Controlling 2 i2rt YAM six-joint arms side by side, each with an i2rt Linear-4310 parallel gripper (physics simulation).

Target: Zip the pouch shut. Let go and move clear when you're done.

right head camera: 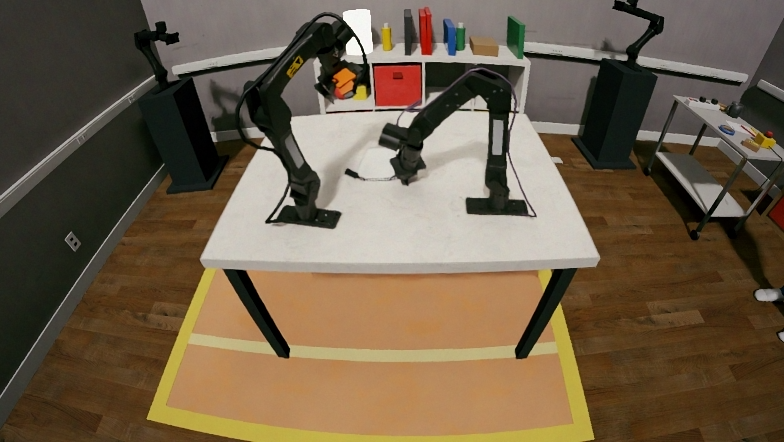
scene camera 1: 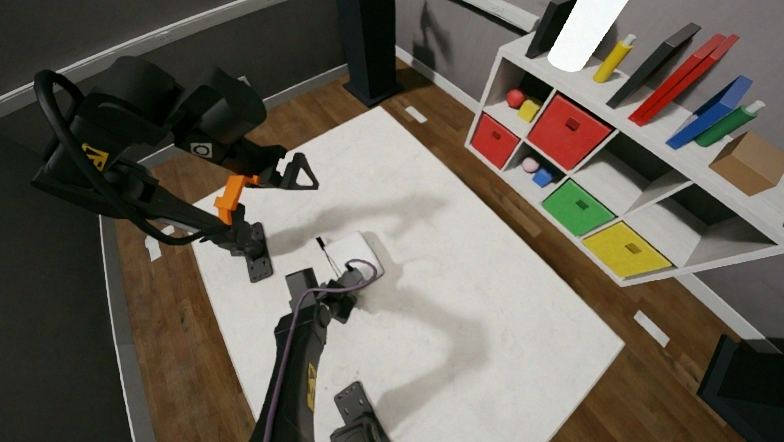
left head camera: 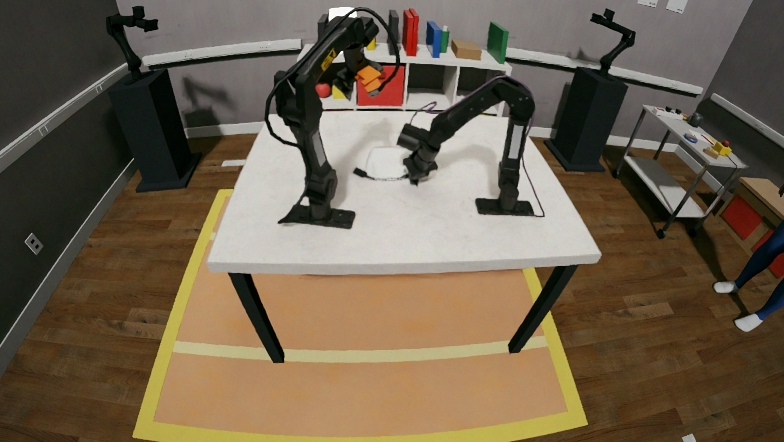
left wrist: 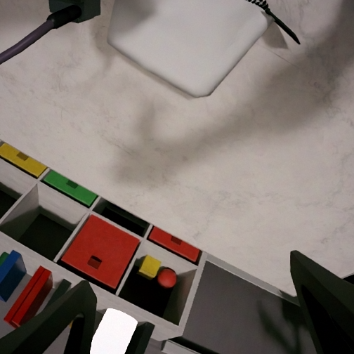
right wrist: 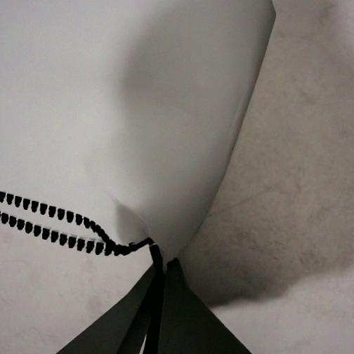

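The white pouch (left head camera: 384,161) (right head camera: 376,160) (scene camera 1: 351,249) (left wrist: 185,45) (right wrist: 100,100) lies on the table. In the right wrist view its two rows of black zipper teeth (right wrist: 60,230) stand apart at the left and meet close to the pouch's corner. A black tab (left head camera: 360,172) (right head camera: 351,173) (scene camera 1: 321,243) sticks out at the zipper's other end. My right gripper (right wrist: 168,269) (left head camera: 414,182) (right head camera: 405,182) is shut on the black zipper end at the corner, which is drawn to the fingertips. Whether the slider is also pinched is hidden. My left gripper (left wrist: 186,277) is open and empty, high above the table.
My right arm's purple cable (scene camera 1: 296,318) loops over the pouch in scene camera 1. Beyond the table's far edge stands a white shelf with red bins (scene camera 1: 568,131) (left wrist: 100,252), books and bottles. The two arm bases (left head camera: 318,215) (left head camera: 504,206) are on the near part of the table.
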